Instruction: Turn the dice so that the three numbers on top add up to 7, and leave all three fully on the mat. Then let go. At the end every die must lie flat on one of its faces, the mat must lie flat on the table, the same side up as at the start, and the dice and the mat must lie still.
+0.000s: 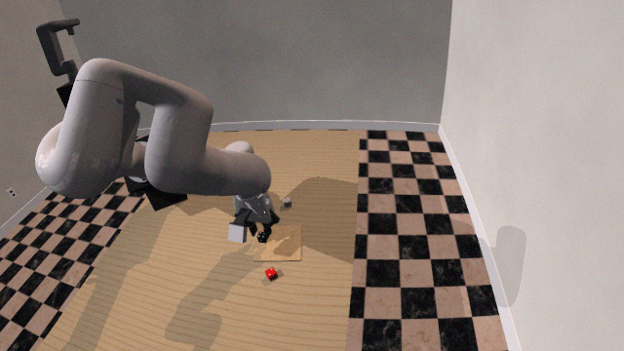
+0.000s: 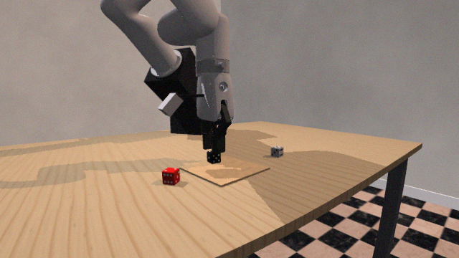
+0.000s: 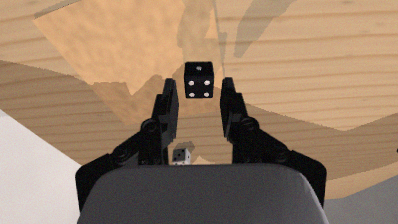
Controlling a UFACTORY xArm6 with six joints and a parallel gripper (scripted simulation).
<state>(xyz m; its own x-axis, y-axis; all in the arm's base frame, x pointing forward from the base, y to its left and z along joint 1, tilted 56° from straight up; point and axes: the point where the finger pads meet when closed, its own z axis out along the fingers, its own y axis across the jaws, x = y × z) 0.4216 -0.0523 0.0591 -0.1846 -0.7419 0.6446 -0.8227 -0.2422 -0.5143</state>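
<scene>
My hand is 30 mm above the black die. The rest, counted from my hand: white die (160 mm to the left, 70 mm ahead, 40 mm below); then tan mat (50 mm below, 50 mm ahead, 10 mm to the right); then red die (130 mm to the right, 40 mm below, 40 mm ahead).
</scene>
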